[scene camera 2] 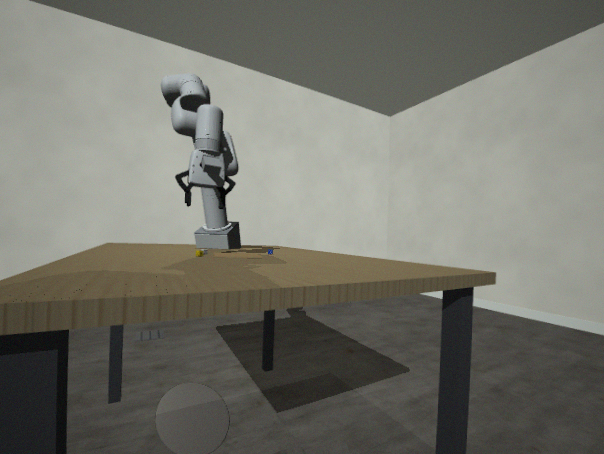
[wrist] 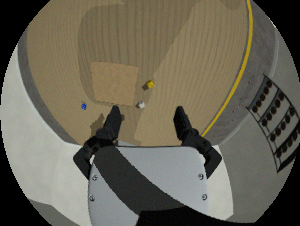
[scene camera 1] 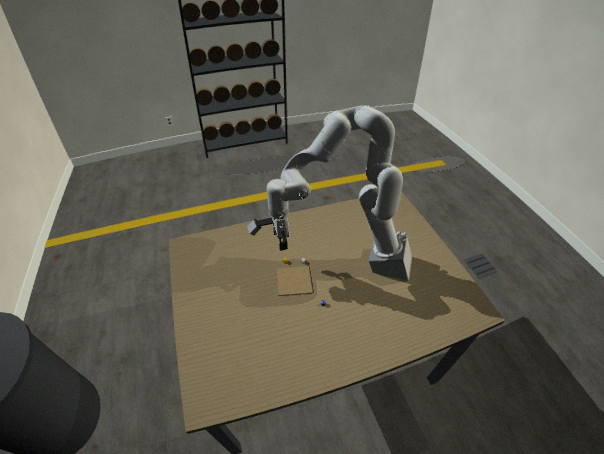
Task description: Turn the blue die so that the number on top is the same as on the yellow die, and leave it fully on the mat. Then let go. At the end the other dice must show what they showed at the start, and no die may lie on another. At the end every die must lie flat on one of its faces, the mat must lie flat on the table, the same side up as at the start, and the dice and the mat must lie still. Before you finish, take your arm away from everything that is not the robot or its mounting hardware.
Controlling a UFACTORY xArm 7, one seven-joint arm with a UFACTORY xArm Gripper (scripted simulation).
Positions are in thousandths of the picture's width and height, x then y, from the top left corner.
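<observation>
Scene camera 2 shows the gripper (scene camera 2: 340, 457), while a tan mat (scene camera 1: 483, 620) is visible in the other scene view. The wrist view takes in both the gripper (wrist: 492, 498) and the tan mat (wrist: 385, 369).
</observation>
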